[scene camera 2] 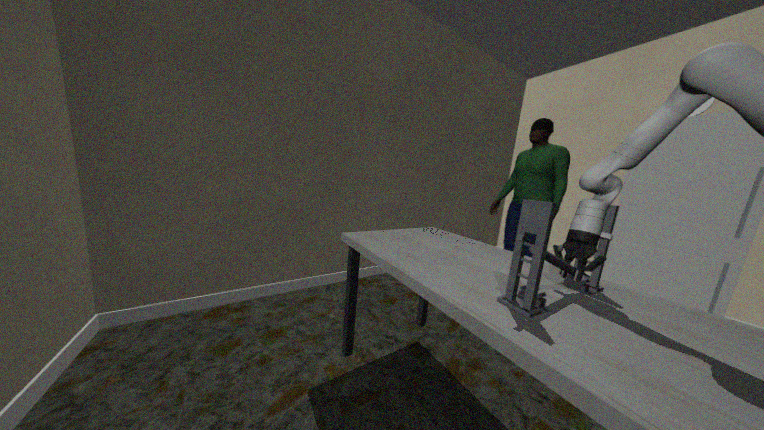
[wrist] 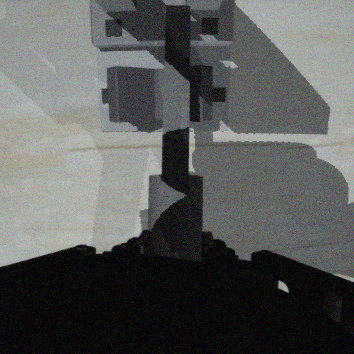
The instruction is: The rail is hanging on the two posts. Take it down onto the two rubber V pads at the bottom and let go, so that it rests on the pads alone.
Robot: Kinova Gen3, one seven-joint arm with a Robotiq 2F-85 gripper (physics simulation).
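Frame: origin at the arm's base, x right, y ahead, z up, level; centimetres.
Where they show: gripper, fingertip midpoint: (scene camera 2: 569,279) (wrist: 176,246).
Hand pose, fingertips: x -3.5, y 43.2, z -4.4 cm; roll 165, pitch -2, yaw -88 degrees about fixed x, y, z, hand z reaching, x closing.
After its pixels a point has its place.
My gripper (scene camera 2: 576,276) @(x -3.5, y 43.2, z -4.4 cm) (wrist: 176,246) @(x -3.5, y 43.2, z -4.4 cm) is shut on the grey rail's thicker middle part. The rail (scene camera 2: 559,263) @(x -14.6, y 41.8, z 2.7 cm) (wrist: 175,155) @(x 2.6, y 43.4, z -2.0 cm) is held above the table and slopes down from the near post toward the gripper in the scene view. Its near end is hidden behind the near post (scene camera 2: 536,216) @(x -29.4, y 42.4, z 16.6 cm). The far post (scene camera 2: 613,220) @(x 11.4, y 41.3, z 15.6 cm) stands behind the gripper. In the wrist view the rail's thin bar passes over the gap between the two dark blocks of one V pad (wrist: 134,95) @(x 5.2, y 45.9, z -5.9 cm), at a post's foot. I cannot tell the height between them. The other pad cannot be made out.
The posts stand on a long pale table (scene camera 2: 427,256) @(x -29.1, y 83.7, z -9.4 cm). The arm (scene camera 2: 649,130) @(x 2.9, y 36.4, z 42.0 cm) reaches in from the right and casts a long shadow. A person in a green top (scene camera 2: 539,170) stands behind the table. A dark mat (scene camera 2: 395,389) lies on the floor in front.
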